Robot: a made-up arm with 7 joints. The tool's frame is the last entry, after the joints.
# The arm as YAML. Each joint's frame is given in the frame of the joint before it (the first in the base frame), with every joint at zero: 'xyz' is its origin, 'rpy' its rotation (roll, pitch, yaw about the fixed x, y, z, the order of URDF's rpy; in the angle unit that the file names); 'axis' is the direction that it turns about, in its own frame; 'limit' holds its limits. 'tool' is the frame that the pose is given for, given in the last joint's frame.
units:
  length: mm
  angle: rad
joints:
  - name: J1
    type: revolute
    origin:
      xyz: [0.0, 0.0, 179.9]
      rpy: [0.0, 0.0, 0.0]
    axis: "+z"
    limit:
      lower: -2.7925
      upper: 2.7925
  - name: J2
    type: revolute
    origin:
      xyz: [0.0, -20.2, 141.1]
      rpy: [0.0, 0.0, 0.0]
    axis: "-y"
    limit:
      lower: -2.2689
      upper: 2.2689
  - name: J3
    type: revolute
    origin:
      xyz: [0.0, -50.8, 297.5]
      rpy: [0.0, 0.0, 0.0]
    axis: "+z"
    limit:
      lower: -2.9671
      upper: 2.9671
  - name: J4
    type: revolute
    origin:
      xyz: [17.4, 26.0, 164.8]
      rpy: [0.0, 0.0, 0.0]
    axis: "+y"
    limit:
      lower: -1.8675
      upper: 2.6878
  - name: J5
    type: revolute
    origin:
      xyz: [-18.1, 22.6, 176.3]
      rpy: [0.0, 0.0, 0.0]
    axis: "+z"
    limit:
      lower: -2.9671
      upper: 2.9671
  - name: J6
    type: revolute
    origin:
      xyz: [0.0, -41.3, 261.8]
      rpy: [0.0, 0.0, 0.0]
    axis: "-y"
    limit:
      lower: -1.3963
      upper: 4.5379
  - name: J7
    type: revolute
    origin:
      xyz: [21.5, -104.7, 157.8]
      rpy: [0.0, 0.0, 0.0]
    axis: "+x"
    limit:
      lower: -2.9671
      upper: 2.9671
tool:
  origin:
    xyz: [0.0, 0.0, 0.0]
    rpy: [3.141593, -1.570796, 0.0]
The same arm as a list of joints. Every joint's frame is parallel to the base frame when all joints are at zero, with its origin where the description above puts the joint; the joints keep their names.
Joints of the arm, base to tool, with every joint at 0 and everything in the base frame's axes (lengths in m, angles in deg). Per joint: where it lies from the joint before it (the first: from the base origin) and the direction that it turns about. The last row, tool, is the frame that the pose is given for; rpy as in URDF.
J1: axis 0 0 1 xyz 0.0000 0.0000 0.1799
J2: axis 0 -1 0 xyz 0.0000 -0.0202 0.1411
J3: axis 0 0 1 xyz 0.0000 -0.0508 0.2975
J4: axis 0 1 0 xyz 0.0174 0.0260 0.1648
J5: axis 0 0 1 xyz -0.0181 0.0226 0.1763
J6: axis 0 -1 0 xyz 0.0000 -0.0413 0.2618
J7: axis 1 0 0 xyz 0.0215 -0.1047 0.1578
tool: xyz 0.0000 0.0000 0.0000 rpy -180.00 -90.00 0.00
Joint limits (deg, base to tool): -160.00..160.00 -130.00..130.00 -170.00..170.00 -107.00..154.00 -170.00..170.00 -80.00..260.00 -170.00..170.00

